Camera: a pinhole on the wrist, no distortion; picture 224 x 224 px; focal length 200.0 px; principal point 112.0 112.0 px. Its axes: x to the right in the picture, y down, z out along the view. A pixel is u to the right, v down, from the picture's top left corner.
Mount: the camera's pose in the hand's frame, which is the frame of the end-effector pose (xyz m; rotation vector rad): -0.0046 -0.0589 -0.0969 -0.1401 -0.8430 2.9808
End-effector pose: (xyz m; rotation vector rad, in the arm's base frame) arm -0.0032 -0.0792 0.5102 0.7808 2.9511 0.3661
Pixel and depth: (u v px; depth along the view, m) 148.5 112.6 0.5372
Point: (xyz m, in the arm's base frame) 0.0152 -0.3630 0.0892
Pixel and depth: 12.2 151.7 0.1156
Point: -0.1079 -0.1801 0.4814
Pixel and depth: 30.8 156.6 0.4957
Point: -0.2977 -0.3051 0.1334
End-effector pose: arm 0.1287 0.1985 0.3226 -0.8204 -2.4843 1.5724
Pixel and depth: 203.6 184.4 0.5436
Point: 0.1141 -0.3081 0.6974
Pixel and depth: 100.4 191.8 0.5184
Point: -0.1276 -0.1729 0.6543
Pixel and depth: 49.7 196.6 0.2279
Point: -0.0284 0.0911 0.5174
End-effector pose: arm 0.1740 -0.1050 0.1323 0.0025 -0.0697 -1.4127
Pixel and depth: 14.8 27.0 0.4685
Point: 0.0349 -0.2881 0.5556
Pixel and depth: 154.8 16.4 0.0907
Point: 0.1019 -0.0839 0.1291
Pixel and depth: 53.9 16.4 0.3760
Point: 0.0615 -0.1782 0.4547
